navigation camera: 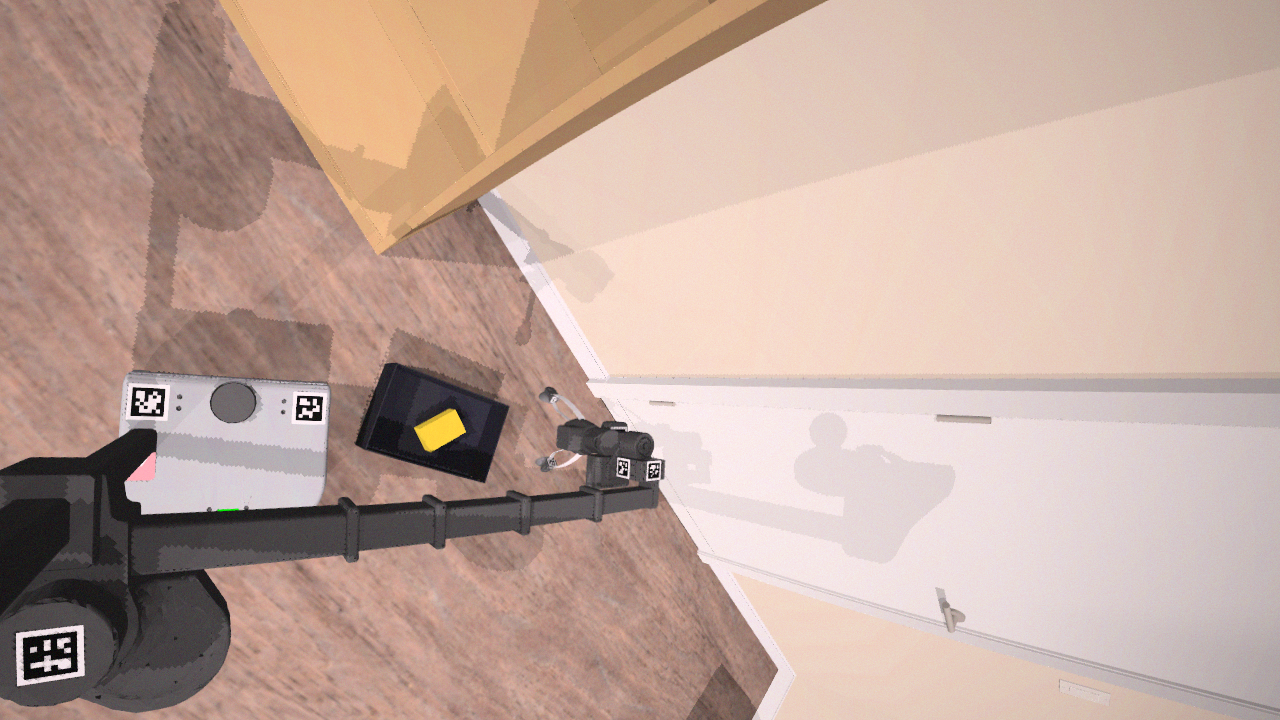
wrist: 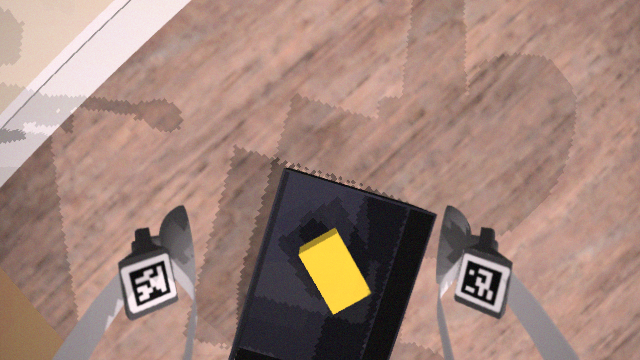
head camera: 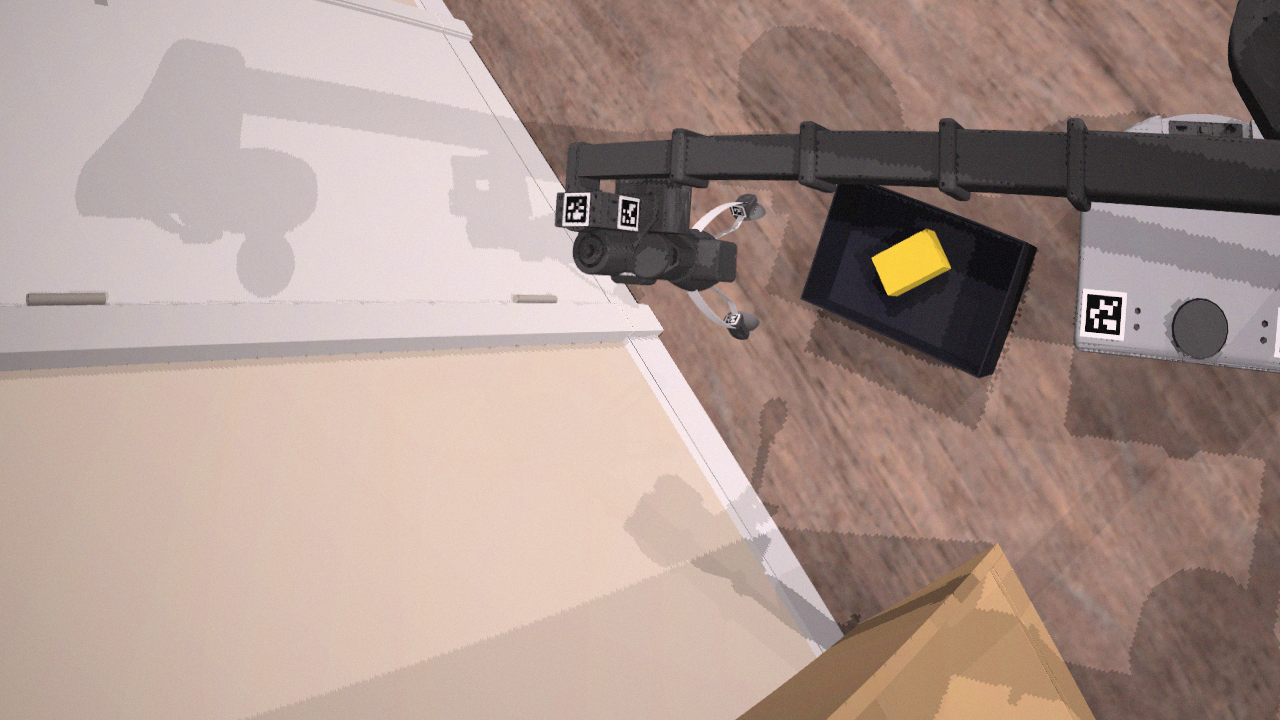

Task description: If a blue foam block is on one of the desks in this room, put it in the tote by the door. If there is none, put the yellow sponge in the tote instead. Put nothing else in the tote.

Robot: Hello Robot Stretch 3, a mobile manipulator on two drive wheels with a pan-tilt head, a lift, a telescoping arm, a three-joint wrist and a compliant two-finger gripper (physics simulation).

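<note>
The yellow sponge is inside the dark tote, turned at an angle to its walls, within the walls on all sides as seen from above. My gripper is open, with its two fingers wide apart and nothing between them. In the head and navigation views it stands on the door side of the tote. In the wrist view the tote and sponge show between and below the fingers. A blue foam block does not show in these views.
The white door and wall are close behind the wrist. My extended arm passes beside the tote. My base is on the tote's other side. A wooden piece of furniture stands near the wall.
</note>
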